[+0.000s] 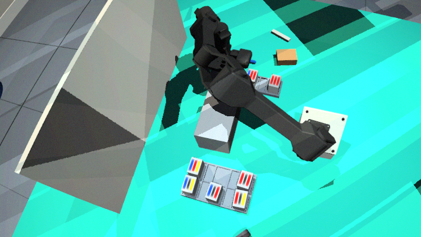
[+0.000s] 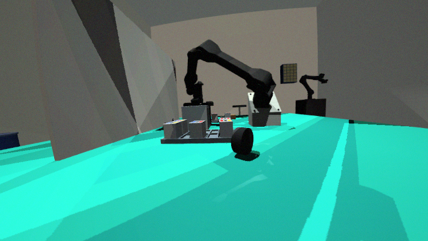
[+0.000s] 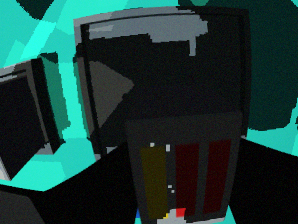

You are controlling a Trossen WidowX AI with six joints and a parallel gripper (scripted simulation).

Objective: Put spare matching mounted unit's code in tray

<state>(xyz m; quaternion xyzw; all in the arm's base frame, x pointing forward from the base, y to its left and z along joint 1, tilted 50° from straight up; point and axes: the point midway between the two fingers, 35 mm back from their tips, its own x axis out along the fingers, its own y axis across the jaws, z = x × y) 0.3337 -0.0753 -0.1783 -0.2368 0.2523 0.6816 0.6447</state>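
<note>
Now: the spare unit 20 mm above my gripper tip. Also, from my gripper tip: grey holder (140 mm behind, 20 mm to the left, 20 mm below); then brown box (200 mm behind, 120 mm to the right, 10 mm below); then dark-rimmed tray (20 mm below).
</note>
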